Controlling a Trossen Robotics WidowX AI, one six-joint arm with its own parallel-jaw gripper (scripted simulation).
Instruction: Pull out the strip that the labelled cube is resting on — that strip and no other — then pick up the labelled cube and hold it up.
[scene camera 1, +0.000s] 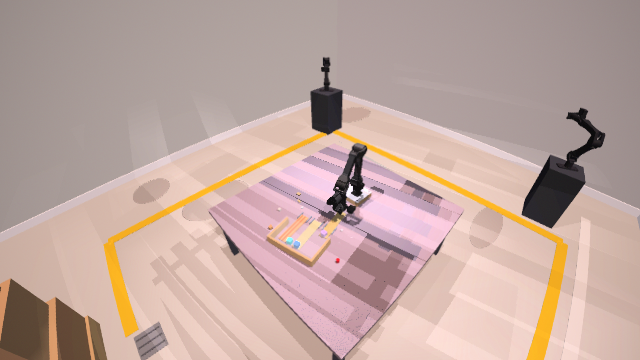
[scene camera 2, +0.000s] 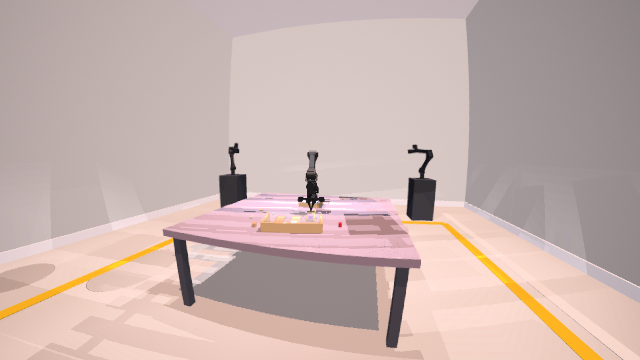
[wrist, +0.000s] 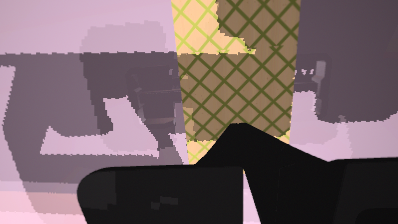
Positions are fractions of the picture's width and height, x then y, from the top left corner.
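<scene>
The gripper (wrist: 0.60, 0.59), 0.11 m from the lens. A strip (wrist: 0.60, 0.31), 0.10 m from the lens.
</scene>
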